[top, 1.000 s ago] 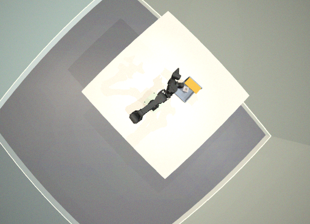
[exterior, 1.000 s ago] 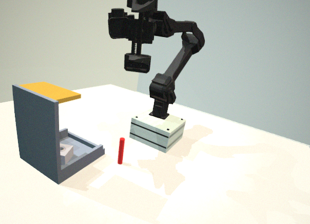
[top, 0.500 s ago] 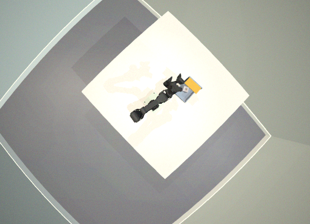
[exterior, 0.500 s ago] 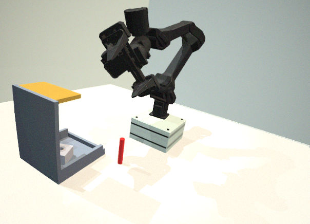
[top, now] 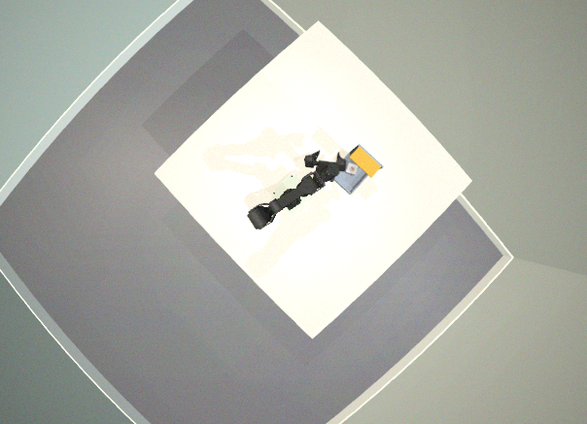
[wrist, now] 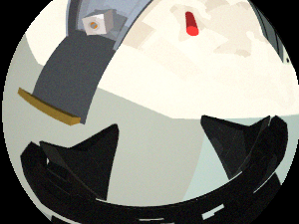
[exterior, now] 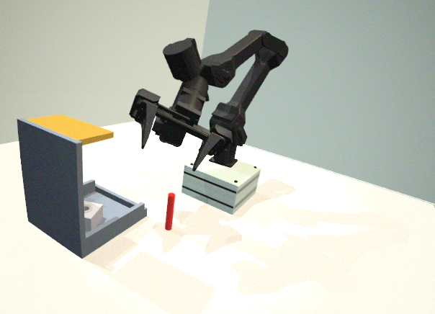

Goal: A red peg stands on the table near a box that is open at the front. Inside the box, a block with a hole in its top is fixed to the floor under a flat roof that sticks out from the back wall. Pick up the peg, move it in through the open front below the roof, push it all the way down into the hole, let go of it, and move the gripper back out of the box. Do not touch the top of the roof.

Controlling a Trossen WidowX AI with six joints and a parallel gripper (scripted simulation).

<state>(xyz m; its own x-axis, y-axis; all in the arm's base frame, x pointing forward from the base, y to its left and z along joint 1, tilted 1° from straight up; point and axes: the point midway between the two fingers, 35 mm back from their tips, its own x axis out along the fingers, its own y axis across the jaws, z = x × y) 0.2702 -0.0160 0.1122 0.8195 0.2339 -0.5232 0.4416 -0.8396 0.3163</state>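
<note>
Now: the red peg 50 mm behind my gripper tip, 10 mm to the right of it and 130 mm below it. From my gripper tip the other things lie so: orange roof: 60 mm ahead, 160 mm to the right, 30 mm above.
</note>
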